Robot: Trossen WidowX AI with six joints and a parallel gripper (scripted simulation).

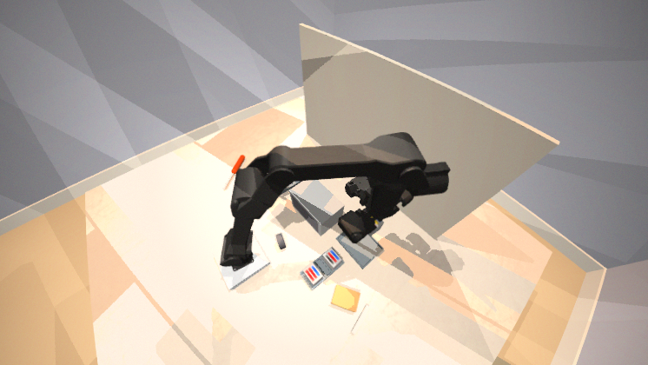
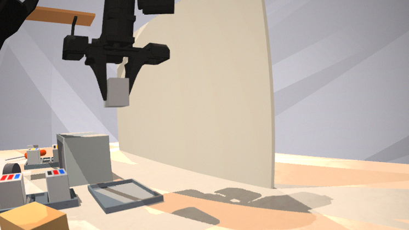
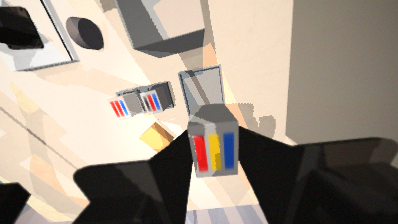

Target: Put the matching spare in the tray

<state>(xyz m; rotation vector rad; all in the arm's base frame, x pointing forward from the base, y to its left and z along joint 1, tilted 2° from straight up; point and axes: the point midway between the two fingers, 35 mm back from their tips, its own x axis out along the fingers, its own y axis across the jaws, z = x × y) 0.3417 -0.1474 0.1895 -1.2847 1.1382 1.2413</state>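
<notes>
Right now the grey tray is 160 mm below my gripper tip. Round my gripper tip: orange box 150 mm below, 130 mm behind, 110 mm to the right; then block 20 mm above; then grey mounted unit 180 mm to the left, 110 mm below, 70 mm behind.
</notes>
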